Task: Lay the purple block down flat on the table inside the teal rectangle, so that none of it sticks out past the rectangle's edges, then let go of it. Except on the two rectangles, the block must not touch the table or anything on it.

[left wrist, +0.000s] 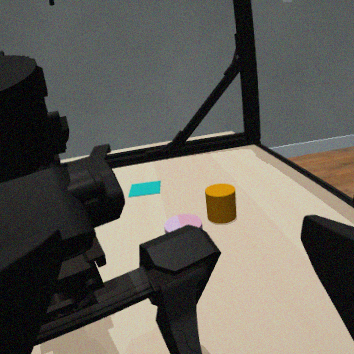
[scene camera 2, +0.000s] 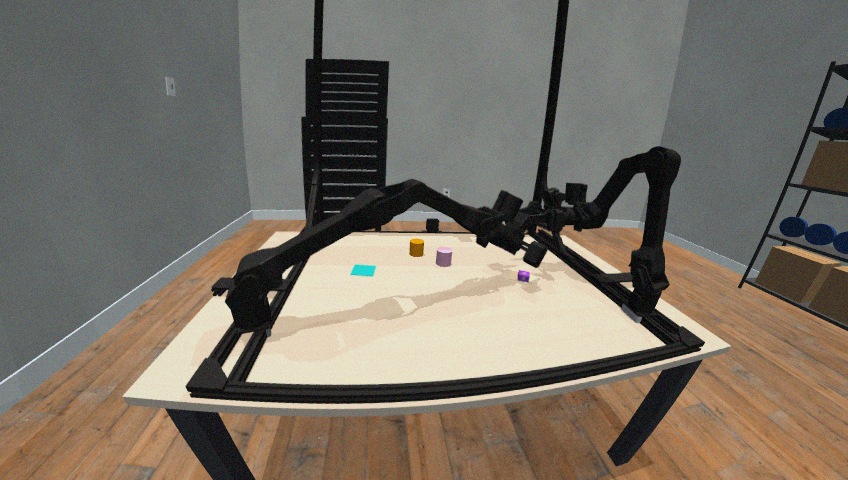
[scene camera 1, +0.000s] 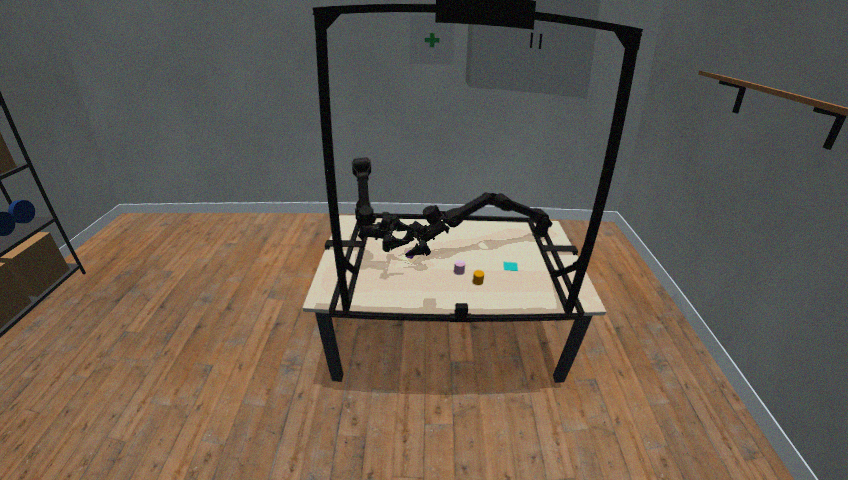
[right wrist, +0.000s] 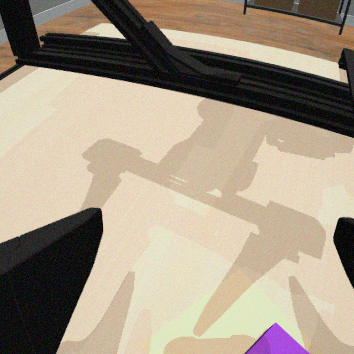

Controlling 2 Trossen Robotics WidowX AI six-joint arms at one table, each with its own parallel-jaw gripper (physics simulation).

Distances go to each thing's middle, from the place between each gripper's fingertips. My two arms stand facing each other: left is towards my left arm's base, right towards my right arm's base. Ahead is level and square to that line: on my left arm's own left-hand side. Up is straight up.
Now: right hand 3 cm short of the pale rectangle (right wrist: 236, 308), 3 cm to the left of it and 6 cm above it. From my right hand the other things lie so: orange cylinder (left wrist: 220, 198): 13 cm behind, 32 cm to the right, 4 cm below.
Right now my left hand is 7 cm short of the pale rectangle, 1 cm to the right of it and 16 cm above it. The rest, counted from my left hand: orange cylinder: 8 cm behind, 28 cm to the right, 14 cm below.
